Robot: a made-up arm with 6 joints.
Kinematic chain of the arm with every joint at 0, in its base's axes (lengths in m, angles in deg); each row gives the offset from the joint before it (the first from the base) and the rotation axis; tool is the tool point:
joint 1: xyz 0 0 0.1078 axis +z
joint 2: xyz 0 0.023 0 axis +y
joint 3: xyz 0 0 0.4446 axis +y
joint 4: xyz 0 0 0.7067 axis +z
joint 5: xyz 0 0 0 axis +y
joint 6: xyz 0 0 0.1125 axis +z
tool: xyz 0 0 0
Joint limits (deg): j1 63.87..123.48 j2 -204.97..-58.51 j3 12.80..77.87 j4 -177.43..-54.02 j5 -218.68..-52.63 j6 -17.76..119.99
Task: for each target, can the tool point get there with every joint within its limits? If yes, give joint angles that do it. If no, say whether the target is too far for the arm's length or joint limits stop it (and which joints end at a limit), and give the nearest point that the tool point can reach.
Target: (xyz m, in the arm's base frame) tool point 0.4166 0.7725 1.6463
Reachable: no: too far | nearest point -0.0410 -0.0222 1.0416 | short by 1.098 m
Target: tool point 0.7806 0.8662 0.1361
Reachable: no: joint limits stop it (at a limit: joint 1, joint 2, joint 3, joint 5) | nearest point 0.1685 0.3442 -0.8862 | short by 1.301 m
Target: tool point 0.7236 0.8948 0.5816
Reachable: no: joint limits stop it (at a limit: joint 1, joint 2, joint 3, joint 5) | nearest point 0.1110 -0.0974 0.9128 | short by 1.212 m
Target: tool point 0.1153 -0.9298 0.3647
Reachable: yes | joints 100.32 -106.28 46.14 -158.78 -132.26 8.86
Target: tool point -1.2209 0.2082 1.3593
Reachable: no: too far | nearest point -0.2762 -0.2640 1.0756 | short by 1.094 m
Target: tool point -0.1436 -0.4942 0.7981
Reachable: yes | joints 76.19 -76.79 69.33 -160.85 -182.30 20.05
